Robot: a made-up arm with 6 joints.
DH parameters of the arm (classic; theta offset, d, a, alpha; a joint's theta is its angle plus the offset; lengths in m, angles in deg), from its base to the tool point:
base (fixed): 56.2 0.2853 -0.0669 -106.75
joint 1: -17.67 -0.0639 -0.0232 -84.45
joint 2: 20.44 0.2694 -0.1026 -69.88
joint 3: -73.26 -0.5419 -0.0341 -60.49
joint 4: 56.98 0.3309 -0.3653 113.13
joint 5: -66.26 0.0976 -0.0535 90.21
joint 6: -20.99 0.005 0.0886 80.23
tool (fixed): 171.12 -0.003 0 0
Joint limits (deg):
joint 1: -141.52..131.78
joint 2: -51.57..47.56
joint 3: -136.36..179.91
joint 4: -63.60..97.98
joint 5: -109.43..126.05
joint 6: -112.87..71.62
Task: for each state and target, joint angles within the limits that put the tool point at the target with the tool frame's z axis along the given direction. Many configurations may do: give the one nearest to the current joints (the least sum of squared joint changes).
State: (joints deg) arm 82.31 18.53 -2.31 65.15 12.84 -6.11
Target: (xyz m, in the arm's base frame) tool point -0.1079 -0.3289 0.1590 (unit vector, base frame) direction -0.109 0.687 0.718
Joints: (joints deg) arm 110.31 47.56 26.30 53.31 47.99 19.17
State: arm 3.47 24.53 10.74 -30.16 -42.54 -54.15
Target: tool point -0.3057 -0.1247 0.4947 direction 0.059 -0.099 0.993
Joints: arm -5.57 -5.53 17.58 -57.60 14.70 -21.57
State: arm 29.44 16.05 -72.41 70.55 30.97 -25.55
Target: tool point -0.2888 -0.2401 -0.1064 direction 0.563 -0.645 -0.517
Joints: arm 31.74 -10.88 -77.77 69.68 5.83 -35.65
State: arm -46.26 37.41 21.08 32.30 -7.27 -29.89
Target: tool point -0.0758 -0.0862 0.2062 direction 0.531 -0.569 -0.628
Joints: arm -72.64 47.56 15.54 -4.83 6.13 -51.37
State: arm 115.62 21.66 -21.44 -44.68 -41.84 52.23
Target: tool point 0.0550 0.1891 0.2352 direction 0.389 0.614 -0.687
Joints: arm 115.44 26.82 4.46 -56.48 -51.33 58.91
